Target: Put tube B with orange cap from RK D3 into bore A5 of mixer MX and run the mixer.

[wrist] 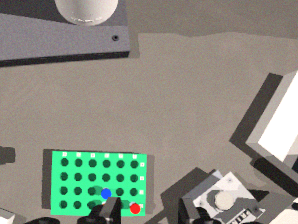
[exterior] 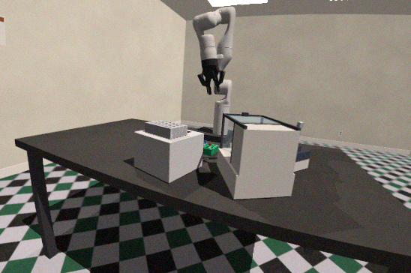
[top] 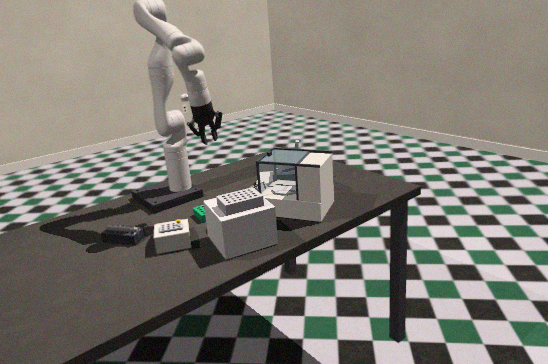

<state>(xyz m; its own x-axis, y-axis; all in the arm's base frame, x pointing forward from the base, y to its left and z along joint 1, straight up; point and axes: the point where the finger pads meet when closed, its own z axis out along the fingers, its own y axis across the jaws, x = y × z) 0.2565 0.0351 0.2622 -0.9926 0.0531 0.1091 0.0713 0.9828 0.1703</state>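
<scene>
My gripper is now 270 mm above the blue-capped tube, 20 mm to the left of it and 20 mm short of it. The rest, counted from my hand: grey shaking block (280 mm ahead, 140 mm below, 60 mm to the right); then green tube rack RK (280 mm below, 30 mm to the right, 10 mm ahead); then START key (230 mm below, 110 mm ahead, 30 mm to the right).
</scene>
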